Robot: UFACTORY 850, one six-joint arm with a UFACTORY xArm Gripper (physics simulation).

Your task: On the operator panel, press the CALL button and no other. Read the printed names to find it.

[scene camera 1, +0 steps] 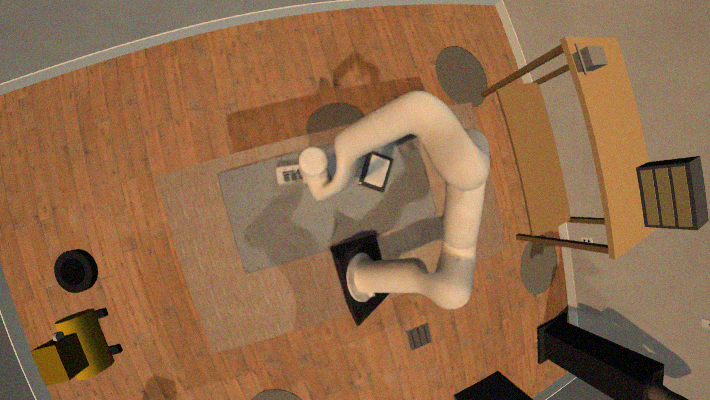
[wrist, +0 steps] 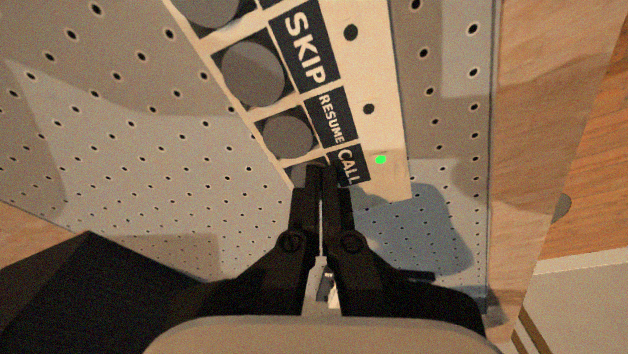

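The cream operator panel (scene camera 1: 283, 175) (wrist: 360, 75) lies on the grey perforated board, partly under the arm in the scene view. In the wrist view its CALL label (wrist: 354, 166) is at the panel's near end, and the lamp (wrist: 380, 159) beside it glows green. The CALL button (wrist: 298, 176) is mostly hidden behind the fingers. The RESUME button (wrist: 288, 136) and SKIP button (wrist: 253, 73) lie farther along, with dark lamps beside their labels. My gripper (wrist: 320, 183) is shut and empty, its fingertips over the CALL button and seeming to touch it. The arm hides the gripper in the scene view.
A black-framed tablet-like object (scene camera 1: 377, 171) lies on the grey board (scene camera 1: 235, 210), right of the panel. The black base plate (scene camera 1: 357, 312) is at the board's front edge. A wooden bench (scene camera 1: 612, 150) stands at the right. Part of a further button shows at the wrist view's top.
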